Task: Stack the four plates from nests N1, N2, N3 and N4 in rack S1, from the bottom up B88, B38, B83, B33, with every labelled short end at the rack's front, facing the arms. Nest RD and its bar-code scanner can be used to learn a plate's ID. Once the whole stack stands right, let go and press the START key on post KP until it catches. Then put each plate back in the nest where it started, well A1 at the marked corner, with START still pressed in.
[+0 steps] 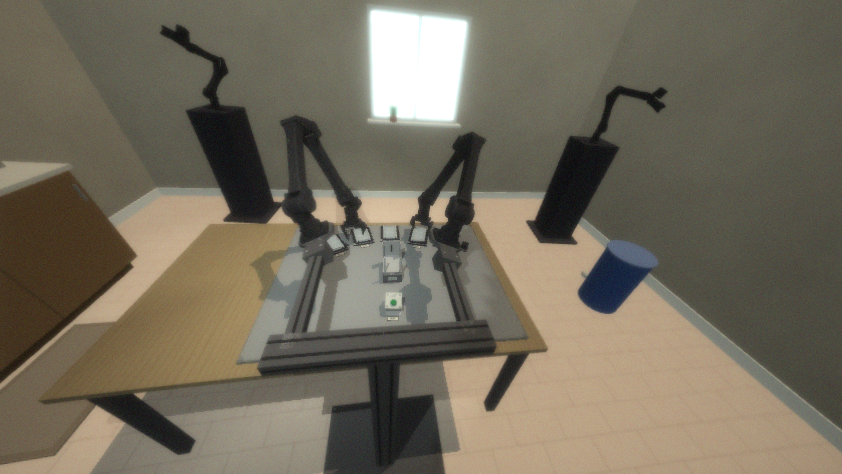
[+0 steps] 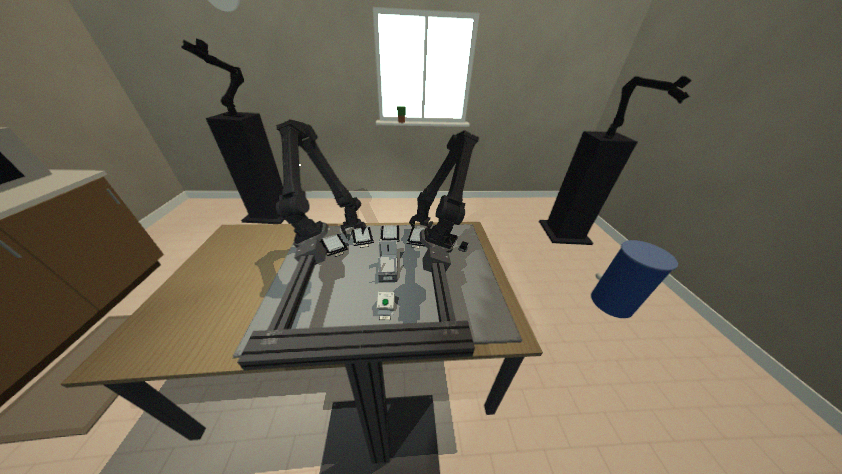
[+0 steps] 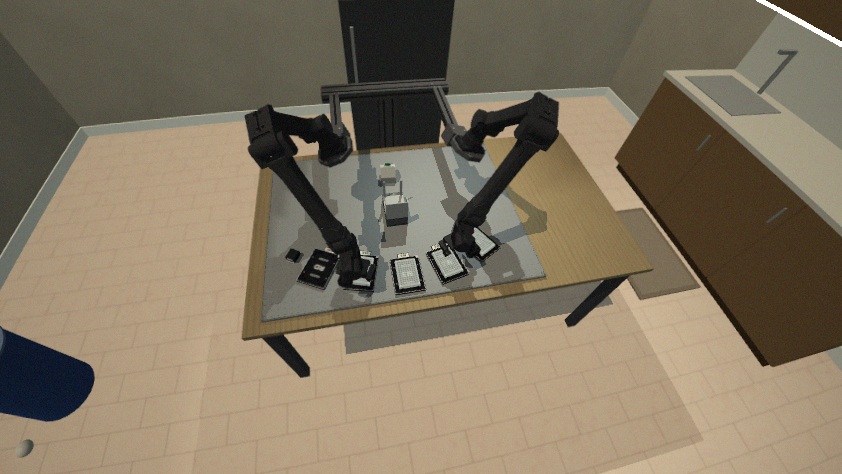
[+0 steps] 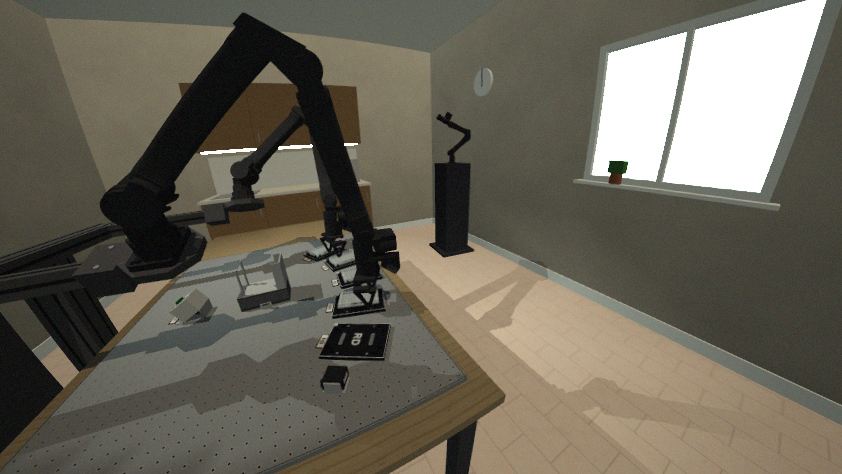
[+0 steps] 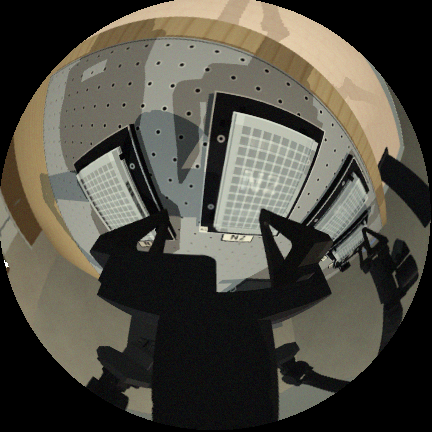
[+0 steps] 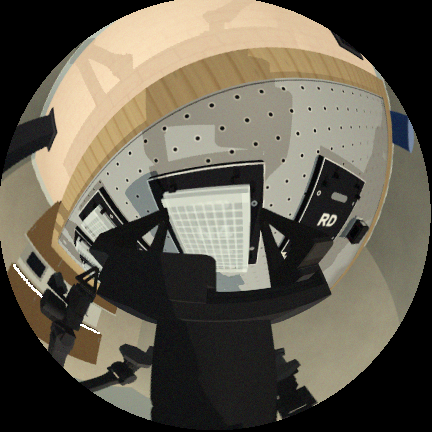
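Where they show: left gripper, fingertip midpoint: point(image 1: 354, 236) point(image 2: 354, 236) point(image 3: 454, 250) point(image 4: 334, 254) point(image 5: 213, 213) point(image 6: 96, 270); right gripper, fingertip midpoint: point(image 1: 420, 231) point(image 2: 420, 231) point(image 4: 370, 297) point(image 5: 360, 235) point(image 6: 213, 212); left arm's base, link origin: point(image 1: 315, 233) point(image 2: 309, 233) point(image 3: 469, 146) point(image 5: 123, 368) point(image 6: 135, 356); right arm's base, link origin: point(image 1: 445, 239) point(image 2: 437, 239) point(image 3: 333, 148) point(image 4: 163, 249) point(image 5: 281, 355).
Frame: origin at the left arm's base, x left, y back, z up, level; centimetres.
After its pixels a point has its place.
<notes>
Four pale gridded plates lie flat in black nests: the N1 plate point(image 3: 484, 242) @(y -30.7, x -1.0, z -28.5 cm) point(image 5: 107, 187) @(y -32.1, x -3.5, z -27.8 cm), the N2 plate point(image 3: 448, 263) @(y -36.1, x -20.2, z -28.3 cm) point(image 5: 270, 170) @(y -37.1, x -20.0, z -27.8 cm), the N3 plate point(image 3: 407, 273) @(y -35.9, x -38.0, z -27.9 cm) point(image 1: 390, 232) @(y -33.5, x -37.9, z -27.8 cm) and the N4 plate point(image 6: 215, 225) @(y -31.2, x -56.9, z -27.3 cm). Their IDs are not legible. My left gripper point(image 5: 213, 213) @(y -31.6, x -16.0, z -27.2 cm) is open and empty, above the table near the N2 plate's label end. My right gripper point(image 6: 213, 212) @(y -32.3, x -57.3, z -27.9 cm) is open above the N4 plate, its fingertips toward the plate's two sides. Rack S1 point(image 4: 265, 301) @(y -1.2, x -38.0, z -28.5 cm) point(image 3: 395, 214) @(y -9.3, x -35.2, z -22.4 cm) stands mid-table with no plate stack visible. Post KP point(image 4: 191, 307) @(y 20.2, x -34.1, z -25.1 cm) point(image 1: 388, 297) @(y 21.4, x -27.8, z -23.1 cm) has a green START key.
Nest RD point(image 4: 344, 350) @(y -18.0, x -73.3, z -29.2 cm) point(image 6: 327, 205) @(y -25.0, x -71.1, z -29.2 cm) holds no plate. The small black scanner point(image 4: 334, 377) @(y -13.4, x -81.6, z -27.0 cm) point(image 3: 293, 254) @(y -14.1, x -80.2, z -27.0 cm) stands beside it. Thin upright posts rise from rack S1. Dark frame beams point(image 1: 377, 344) @(y 55.8, x -19.1, z -0.5 cm) cross behind post KP. A blue bin point(image 2: 633, 282) stands on the floor.
</notes>
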